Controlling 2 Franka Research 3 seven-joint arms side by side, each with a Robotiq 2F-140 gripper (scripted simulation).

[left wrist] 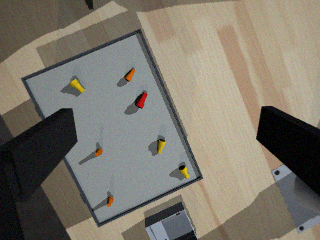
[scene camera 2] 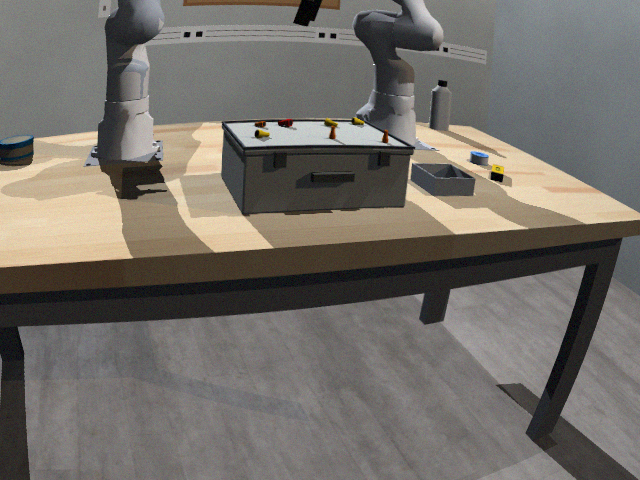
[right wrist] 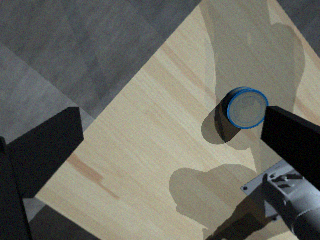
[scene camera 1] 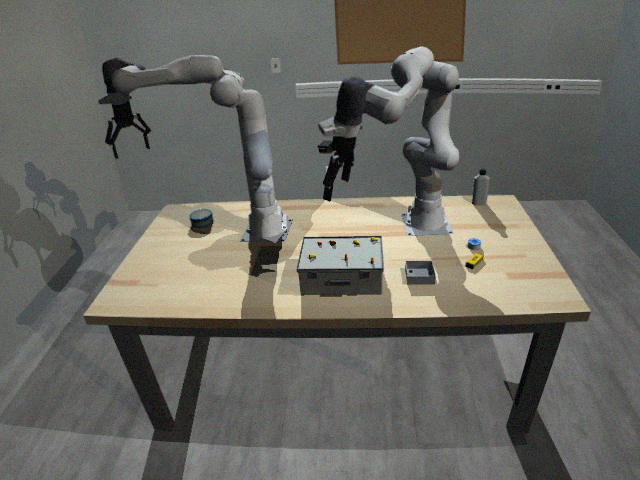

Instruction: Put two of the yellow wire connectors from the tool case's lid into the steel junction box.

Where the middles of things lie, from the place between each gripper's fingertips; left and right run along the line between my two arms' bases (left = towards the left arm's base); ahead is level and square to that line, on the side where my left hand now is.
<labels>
My left hand (scene camera 1: 336, 189) is 70 mm short of the grey tool case (scene camera 2: 358, 154), 10 mm to the right of it and 260 mm above it. The rest, counted from my left hand: grey bottle (scene camera 2: 441, 97) 490 mm behind, 690 mm to the left, 220 mm below.
Right now my right hand (scene camera 1: 132, 153) is 89 cm to the right of the grey tool case, 41 cm short of it and 33 cm above it.
</labels>
